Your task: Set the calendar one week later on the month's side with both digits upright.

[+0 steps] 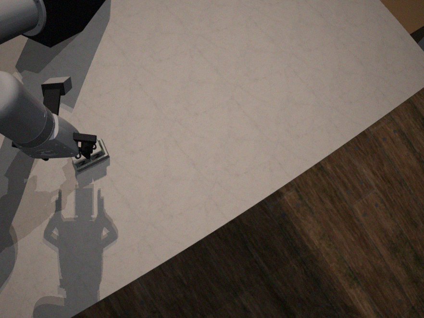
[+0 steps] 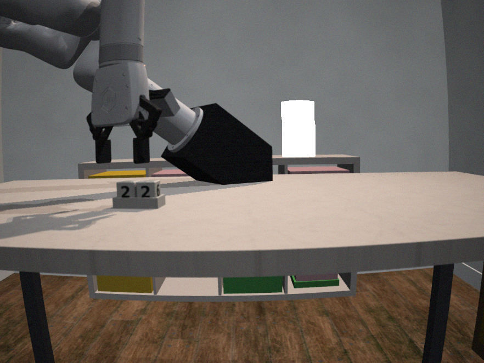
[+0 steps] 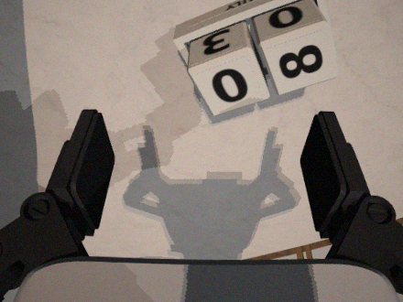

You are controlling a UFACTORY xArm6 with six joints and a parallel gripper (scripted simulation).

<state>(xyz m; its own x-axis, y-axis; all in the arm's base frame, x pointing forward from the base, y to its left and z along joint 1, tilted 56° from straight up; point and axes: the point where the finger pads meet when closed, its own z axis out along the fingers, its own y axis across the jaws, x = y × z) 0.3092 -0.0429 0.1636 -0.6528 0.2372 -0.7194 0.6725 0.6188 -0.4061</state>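
The white cube lies 2 cm ahead of my hand, 4 cm to the left of it and 5 cm below it. Also, from my hand: grey tray 1 cm ahead, 3 cm to the left, 7 cm below.
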